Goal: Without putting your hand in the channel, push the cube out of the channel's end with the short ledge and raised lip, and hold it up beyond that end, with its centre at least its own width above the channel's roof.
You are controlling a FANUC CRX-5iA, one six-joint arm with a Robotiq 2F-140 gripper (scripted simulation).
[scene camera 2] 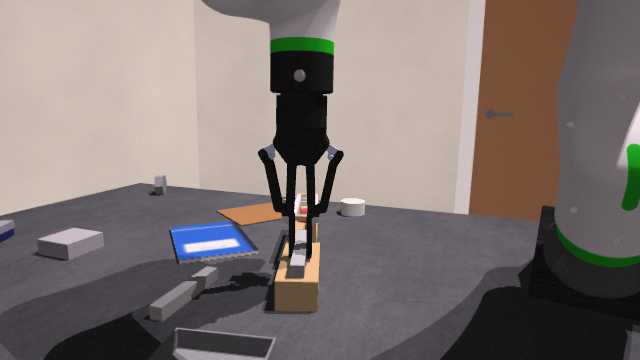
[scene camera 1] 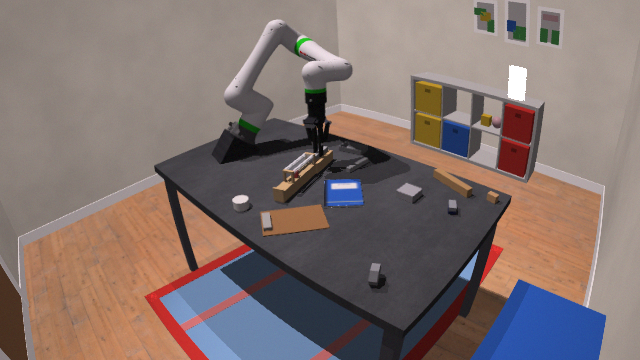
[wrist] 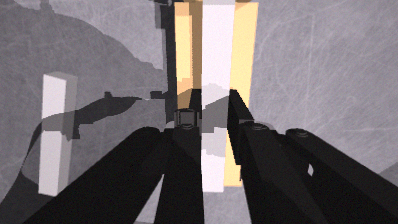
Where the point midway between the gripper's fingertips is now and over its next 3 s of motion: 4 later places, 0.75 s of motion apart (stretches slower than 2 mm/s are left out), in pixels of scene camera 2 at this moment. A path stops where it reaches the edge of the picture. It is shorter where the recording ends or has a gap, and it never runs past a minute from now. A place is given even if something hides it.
The gripper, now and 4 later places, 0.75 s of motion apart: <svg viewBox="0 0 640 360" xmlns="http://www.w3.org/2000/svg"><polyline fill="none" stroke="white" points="300,255 302,244 302,240 297,204 188,220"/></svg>
